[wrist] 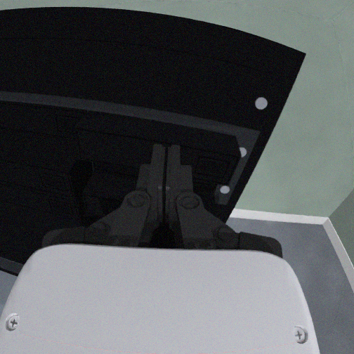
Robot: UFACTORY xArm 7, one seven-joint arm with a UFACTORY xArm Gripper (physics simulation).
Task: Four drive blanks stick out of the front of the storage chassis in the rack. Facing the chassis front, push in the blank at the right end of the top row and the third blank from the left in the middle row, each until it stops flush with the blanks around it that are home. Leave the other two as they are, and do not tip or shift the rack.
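The storage chassis (pixel 125 111) is very dark; its lighter top edge slants across the wrist view. The blank at the right end of the top row (pixel 215 146) shows below that edge, and its right end stands out in front of the lighter side flange. My gripper (pixel 166 162) is shut and empty, its fingertips overlapping this blank's face in the view. I cannot tell whether they touch it. A darker upright shape shows left of the fingers, too dark to make out. The third blank in the middle row cannot be told apart; the fingers and shadow hide much of that area.
The black rack (pixel 282 70) fills the upper left and middle, with pale round screws (pixel 261 103) (pixel 225 189) down its right side. A green wall (pixel 305 150) stands behind and to the right, with a white skirting (pixel 280 216) and grey floor (pixel 310 260) at lower right.
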